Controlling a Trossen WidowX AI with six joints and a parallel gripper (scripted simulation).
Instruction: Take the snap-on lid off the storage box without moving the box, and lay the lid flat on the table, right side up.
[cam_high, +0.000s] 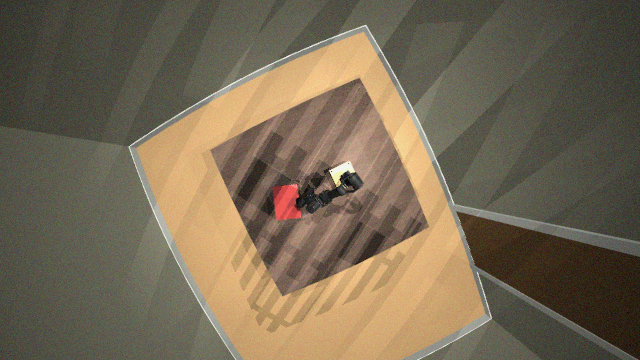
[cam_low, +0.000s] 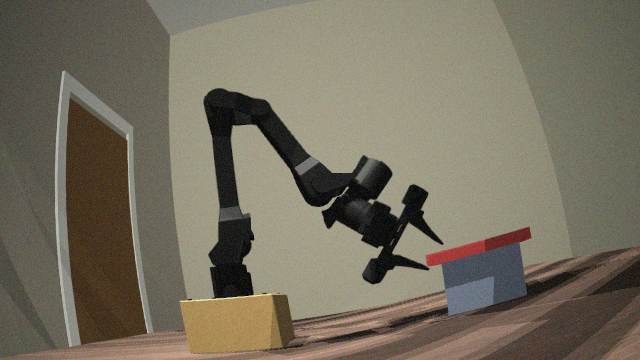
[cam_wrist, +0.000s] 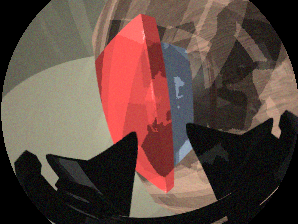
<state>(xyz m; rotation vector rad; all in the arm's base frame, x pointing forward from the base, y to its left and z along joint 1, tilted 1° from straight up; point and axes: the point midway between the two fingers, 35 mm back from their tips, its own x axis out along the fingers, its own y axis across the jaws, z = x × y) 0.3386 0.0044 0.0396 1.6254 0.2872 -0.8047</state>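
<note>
Right now the red lid is 8 cm ahead of my gripper tip and 3 cm to the right of it. The rest, counted from my gripper tip: blue storage box 8 cm ahead, 3 cm to the right, 5 cm below.
</note>
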